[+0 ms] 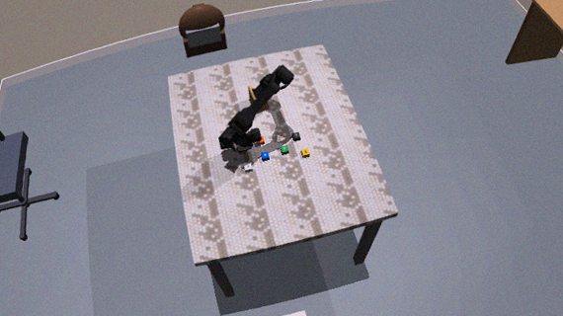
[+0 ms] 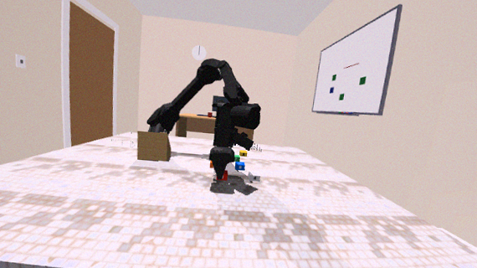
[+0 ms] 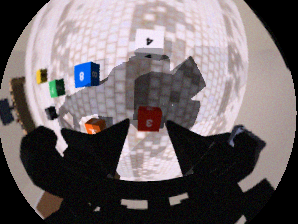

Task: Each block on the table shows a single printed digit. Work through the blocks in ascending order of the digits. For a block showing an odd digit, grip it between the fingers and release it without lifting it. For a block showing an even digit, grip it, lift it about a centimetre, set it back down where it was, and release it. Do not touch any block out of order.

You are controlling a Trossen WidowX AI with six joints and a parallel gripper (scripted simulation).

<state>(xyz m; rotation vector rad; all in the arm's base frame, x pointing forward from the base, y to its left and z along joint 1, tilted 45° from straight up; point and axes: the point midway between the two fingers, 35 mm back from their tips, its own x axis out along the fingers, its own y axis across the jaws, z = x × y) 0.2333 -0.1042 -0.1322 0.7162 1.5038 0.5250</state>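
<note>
Right now the red block is 1 cm ahead of my gripper tip. From my gripper tip the other things lie so: orange block 1 cm behind, 10 cm to the left; white block 11 cm ahead; blue block 8 cm ahead, 9 cm to the left.
</note>
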